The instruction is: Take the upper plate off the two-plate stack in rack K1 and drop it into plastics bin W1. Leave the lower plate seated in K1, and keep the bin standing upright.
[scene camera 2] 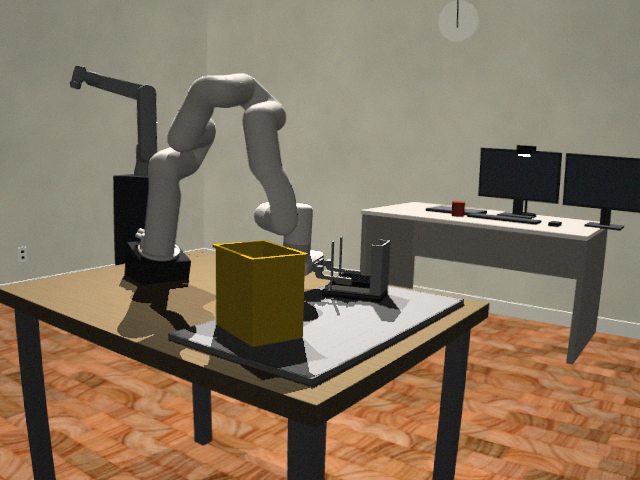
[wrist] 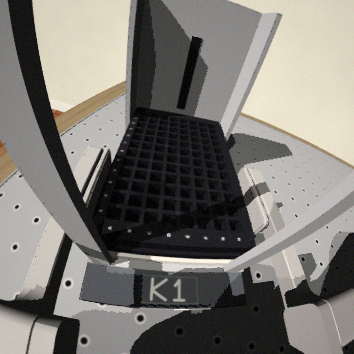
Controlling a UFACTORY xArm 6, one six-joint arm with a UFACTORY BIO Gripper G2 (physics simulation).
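Where they show: hand, its tool point: (scene camera 2: 348, 277) (wrist: 178, 193); arm's base, origin of its link: (scene camera 2: 158, 251).
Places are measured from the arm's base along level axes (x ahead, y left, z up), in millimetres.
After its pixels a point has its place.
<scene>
The black upper plate (scene camera 2: 363, 279) @(x 614, y 88, z -26 mm) (wrist: 172, 175) @(x 584, y 90, z -25 mm), a grid of square wells, lies level in rack K1 (scene camera 2: 379, 268) @(x 670, y 47, z 18 mm) (wrist: 230, 60) @(x 670, y 62, z 34 mm), in front of its tall grey back panel. My gripper (scene camera 2: 354, 277) @(x 570, y 85, z -24 mm) (wrist: 176, 186) @(x 570, y 85, z -24 mm) is shut on the upper plate, with one finger pad against each long side. The lower plate is mostly hidden beneath it; a pale edge shows under the front of the black plate in the wrist view. Whether there is a gap between the plates cannot be told. The yellow plastics bin W1 (scene camera 2: 258, 299) @(x 569, y -396, z 26 mm) stands upright nearer the camera; its inside floor is hidden.
Rack and bin stand on a pale perforated board (scene camera 2: 408, 312) @(x 768, y -7, z -71 mm) (wrist: 30, 200) @(x 564, y 201, z -71 mm) on the wooden table (scene camera 2: 77, 294) @(x -68, y -273, z -84 mm). Two thin upright posts (scene camera 2: 333, 263) @(x 545, y 41, z 18 mm) rise at the rack's front, close to the gripper. A desk (scene camera 2: 392, 211) with monitors stands behind.
</scene>
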